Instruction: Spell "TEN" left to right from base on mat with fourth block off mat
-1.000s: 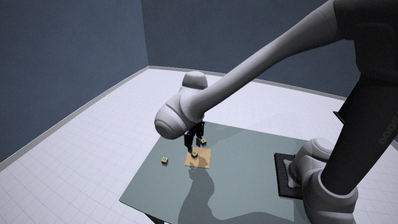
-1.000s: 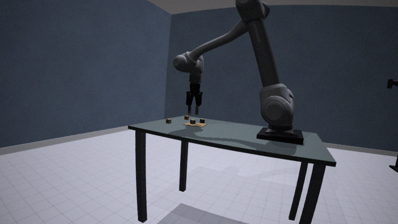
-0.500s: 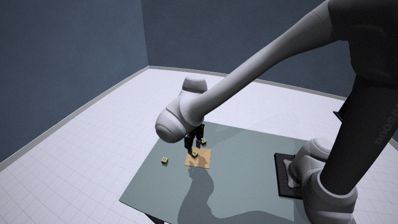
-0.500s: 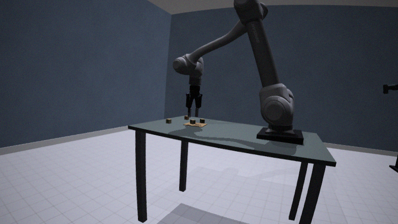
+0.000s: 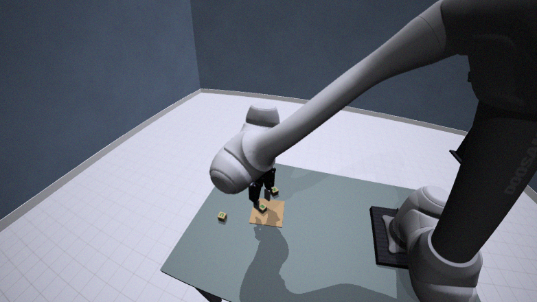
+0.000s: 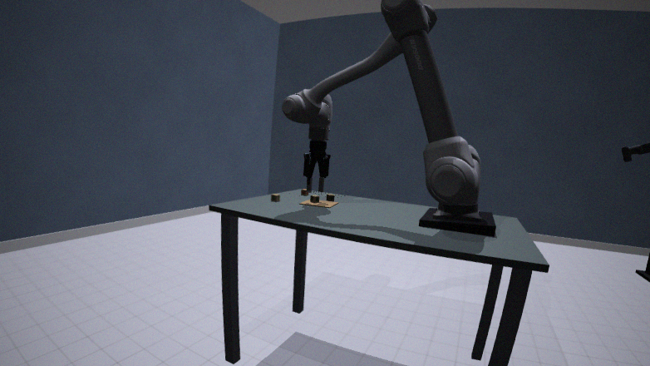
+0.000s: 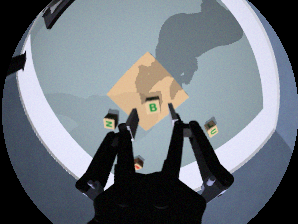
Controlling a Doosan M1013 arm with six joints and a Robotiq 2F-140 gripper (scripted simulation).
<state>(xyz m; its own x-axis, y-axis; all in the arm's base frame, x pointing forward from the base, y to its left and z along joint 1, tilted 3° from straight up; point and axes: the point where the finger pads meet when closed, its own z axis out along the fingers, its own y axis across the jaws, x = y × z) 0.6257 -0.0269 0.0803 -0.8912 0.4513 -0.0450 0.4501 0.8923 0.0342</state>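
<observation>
Now: hand 6 cm above the block. The rest, counted from my hand: tan mat: 8 cm below, 3 cm behind.
</observation>
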